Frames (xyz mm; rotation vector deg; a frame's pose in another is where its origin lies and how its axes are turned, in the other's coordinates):
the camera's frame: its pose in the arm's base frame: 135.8 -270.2 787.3 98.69 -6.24 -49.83
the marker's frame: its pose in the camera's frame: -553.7 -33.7 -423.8 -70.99 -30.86 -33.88
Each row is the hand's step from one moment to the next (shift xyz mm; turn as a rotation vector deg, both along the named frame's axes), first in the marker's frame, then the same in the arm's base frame.
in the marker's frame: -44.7 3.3 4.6 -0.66 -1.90 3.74
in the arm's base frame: 0.0 36.2 26.8 -1.35 -1.62 3.69
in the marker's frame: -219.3 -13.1 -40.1 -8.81 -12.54 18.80
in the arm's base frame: -38.6 204.6 80.8 -10.19 -3.92 21.66
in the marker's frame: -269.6 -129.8 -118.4 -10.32 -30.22 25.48
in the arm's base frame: -170.0 268.5 50.6 -26.68 -8.75 29.67
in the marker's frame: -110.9 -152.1 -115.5 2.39 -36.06 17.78
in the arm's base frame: -177.4 128.6 -27.3 -32.50 -16.60 17.04
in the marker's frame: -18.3 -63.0 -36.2 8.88 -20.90 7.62
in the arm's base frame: -69.2 23.9 -15.8 -18.59 -14.64 3.70
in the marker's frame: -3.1 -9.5 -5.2 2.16 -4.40 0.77
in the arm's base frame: -10.4 3.8 -2.0 -4.02 -2.91 -0.08
